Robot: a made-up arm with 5 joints.
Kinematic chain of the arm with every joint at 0, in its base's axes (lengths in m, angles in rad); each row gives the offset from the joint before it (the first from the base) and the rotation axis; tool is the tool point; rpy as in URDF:
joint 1: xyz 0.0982 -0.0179 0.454 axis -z
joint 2: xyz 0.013 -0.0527 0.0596 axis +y
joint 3: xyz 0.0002 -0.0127 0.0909 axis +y
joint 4: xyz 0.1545 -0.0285 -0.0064 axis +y
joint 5: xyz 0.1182 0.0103 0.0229 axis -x
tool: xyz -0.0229 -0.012 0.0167 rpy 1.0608 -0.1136 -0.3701
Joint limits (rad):
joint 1: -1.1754..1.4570
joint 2: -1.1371..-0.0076
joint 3: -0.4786..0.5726
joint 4: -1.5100..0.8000
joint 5: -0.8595..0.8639
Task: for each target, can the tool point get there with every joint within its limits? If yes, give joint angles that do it. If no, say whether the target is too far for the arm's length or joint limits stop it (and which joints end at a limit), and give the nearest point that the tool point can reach.
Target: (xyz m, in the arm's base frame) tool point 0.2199 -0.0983 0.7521
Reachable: yes | joints -0.1954 -0.2288 -0.1784 -1.1856 -0.5387
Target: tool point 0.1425 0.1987 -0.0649
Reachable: no: too far | nearest point 0.2482 0.1373 0.4318 | short by 0.512 m
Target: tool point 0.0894 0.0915 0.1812
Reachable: no: joint limits stop it (at a limit: joint 1, joint 2, joint 3, joint 4, joint 5) | nearest point 0.2482 0.1373 0.4318 | short by 0.300 m
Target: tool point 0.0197 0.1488 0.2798
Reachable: no: joint limits stop it (at a limit: joint 1, joint 2, joint 3, joint 4, joint 5) | nearest point 0.2482 0.1373 0.4318 | short by 0.275 m
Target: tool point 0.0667 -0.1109 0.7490
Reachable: yes | joints -0.1992 -1.0437 0.0994 -1.0622 0.5603
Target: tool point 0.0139 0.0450 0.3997
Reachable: no: joint limits stop it (at a limit: joint 1, joint 2, joint 3, joint 4, joint 5) | nearest point 0.2482 0.1373 0.4318 | short by 0.254 m
